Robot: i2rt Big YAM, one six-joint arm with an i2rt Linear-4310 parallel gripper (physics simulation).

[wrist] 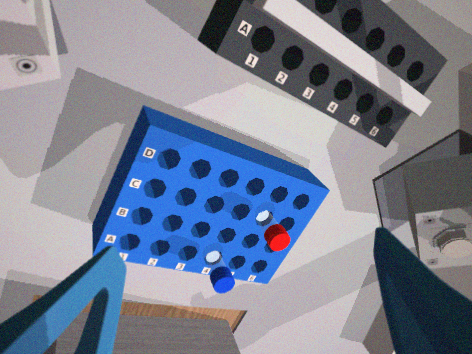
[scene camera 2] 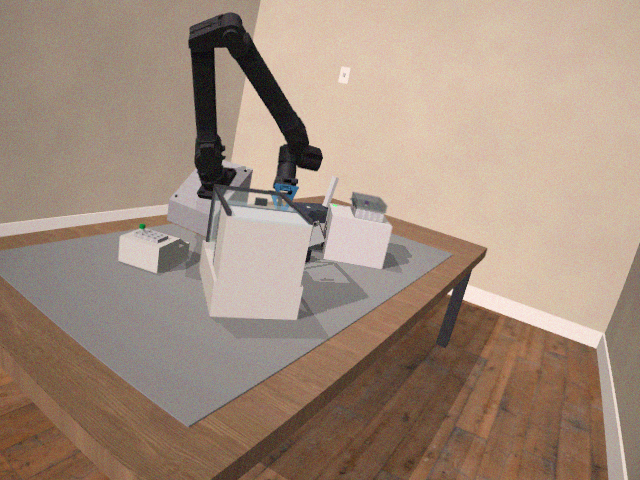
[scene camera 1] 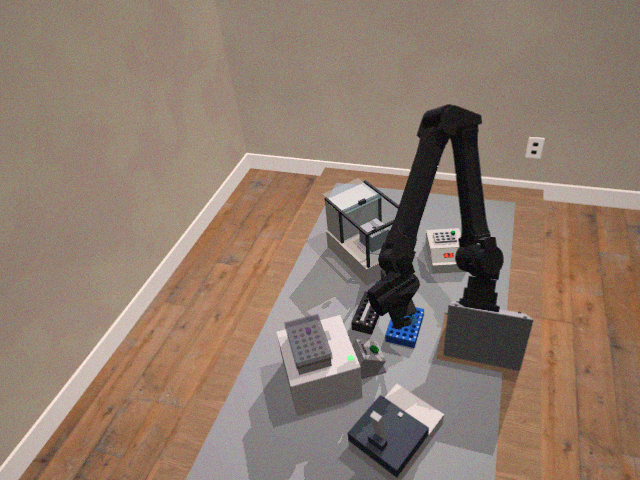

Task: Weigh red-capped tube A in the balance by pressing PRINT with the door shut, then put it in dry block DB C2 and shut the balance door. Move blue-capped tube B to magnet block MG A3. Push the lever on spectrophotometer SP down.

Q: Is the gripper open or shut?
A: Open.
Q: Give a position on a box with a green button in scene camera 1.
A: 370,357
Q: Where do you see a lever device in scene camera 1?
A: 395,430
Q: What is the gripper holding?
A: Nothing.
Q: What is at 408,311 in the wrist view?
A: The gripper.
